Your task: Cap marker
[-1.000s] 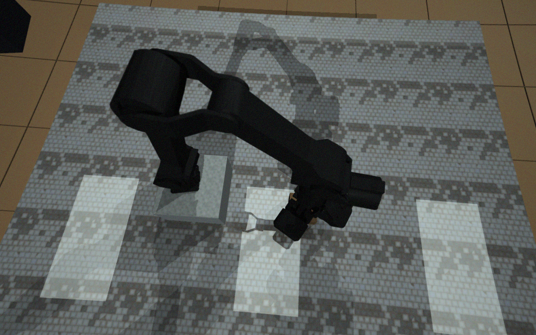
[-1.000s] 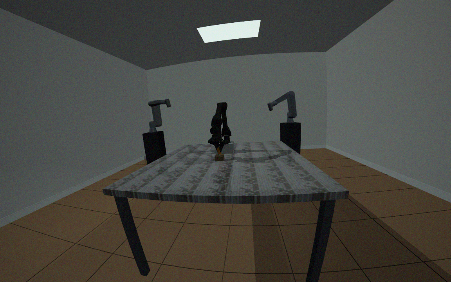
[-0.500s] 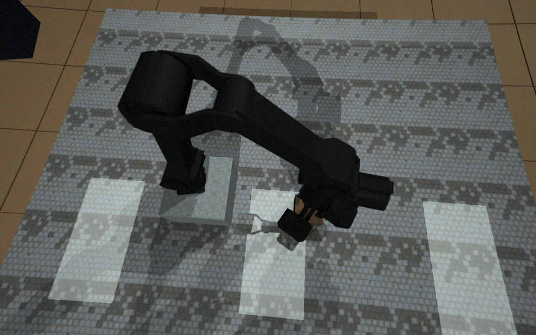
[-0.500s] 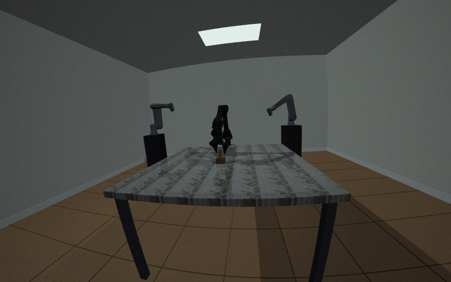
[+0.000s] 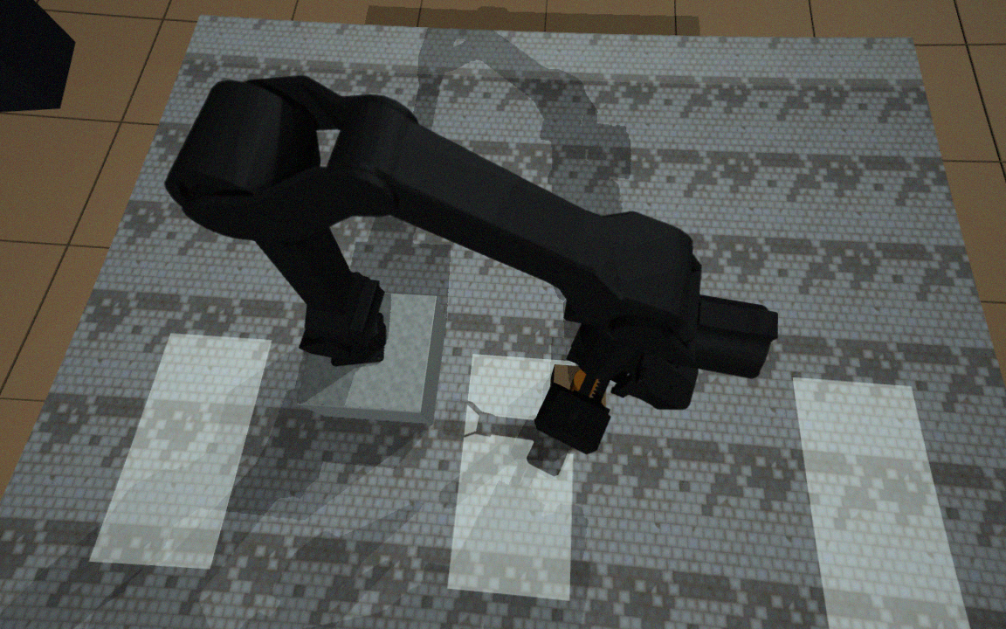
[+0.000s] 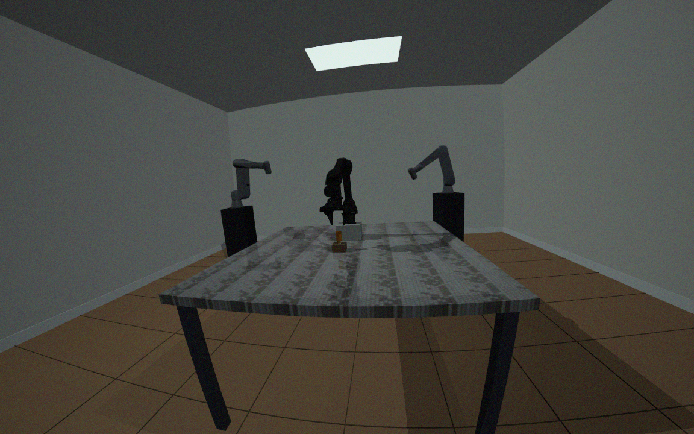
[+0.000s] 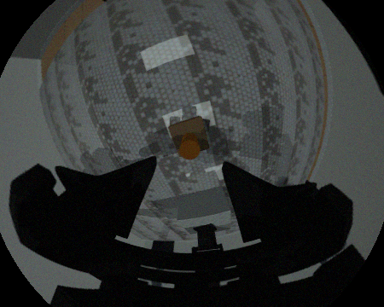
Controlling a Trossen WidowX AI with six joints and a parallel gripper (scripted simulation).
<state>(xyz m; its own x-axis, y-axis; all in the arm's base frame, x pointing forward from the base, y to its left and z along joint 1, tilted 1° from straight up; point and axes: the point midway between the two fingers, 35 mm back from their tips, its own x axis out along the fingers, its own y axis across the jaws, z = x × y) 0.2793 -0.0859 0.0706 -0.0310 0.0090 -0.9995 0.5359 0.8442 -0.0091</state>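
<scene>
Right now the orange cap is 60 mm below my gripper tip. Round my gripper tip: holder block (120 mm below).
</scene>
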